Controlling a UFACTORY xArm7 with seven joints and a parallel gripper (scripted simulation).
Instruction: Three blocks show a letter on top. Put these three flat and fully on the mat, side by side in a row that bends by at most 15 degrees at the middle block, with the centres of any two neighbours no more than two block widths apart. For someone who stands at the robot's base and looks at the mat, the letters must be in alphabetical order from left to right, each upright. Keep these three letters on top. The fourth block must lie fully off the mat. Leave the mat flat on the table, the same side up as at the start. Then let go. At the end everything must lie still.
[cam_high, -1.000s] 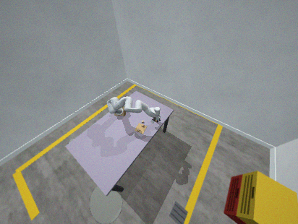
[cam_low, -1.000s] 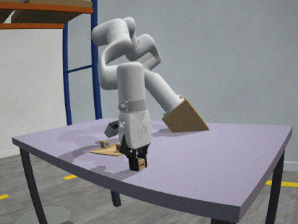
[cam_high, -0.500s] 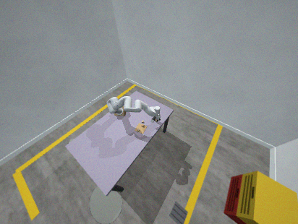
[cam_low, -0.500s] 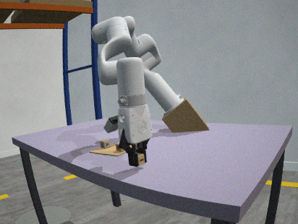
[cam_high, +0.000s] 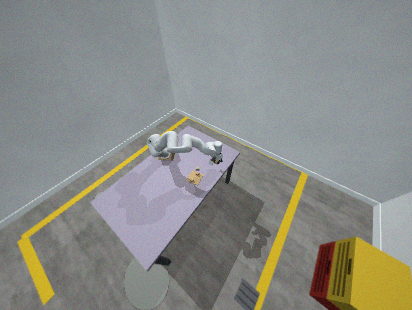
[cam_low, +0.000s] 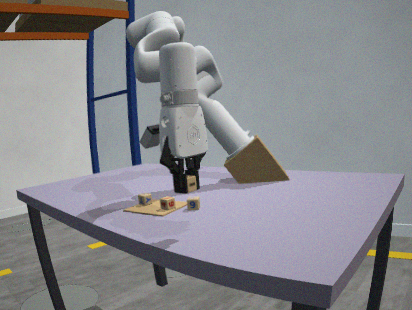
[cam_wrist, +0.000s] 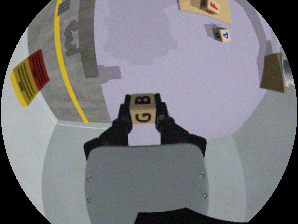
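Now: the tan mat 22 cm to the right of my hand, 15 cm behind it and 11 cm below it.
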